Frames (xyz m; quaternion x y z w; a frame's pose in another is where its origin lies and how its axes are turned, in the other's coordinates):
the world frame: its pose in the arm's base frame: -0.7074 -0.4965 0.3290 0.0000 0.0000 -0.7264 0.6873
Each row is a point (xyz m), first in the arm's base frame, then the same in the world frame.
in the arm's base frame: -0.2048 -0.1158 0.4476
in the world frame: -0.4079 0.4808 0.1186
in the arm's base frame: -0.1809 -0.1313 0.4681
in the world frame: -0.3937 0.5055 0.1391
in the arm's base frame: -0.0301 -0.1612 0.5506
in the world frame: -0.3722 0.6577 0.2216
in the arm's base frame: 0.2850 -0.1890 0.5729
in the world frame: -0.3619 0.9739 0.2439
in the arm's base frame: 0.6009 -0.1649 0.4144
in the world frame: -0.4034 1.2880 0.0854
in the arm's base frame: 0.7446 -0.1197 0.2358
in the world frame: -0.4565 1.4290 -0.0932
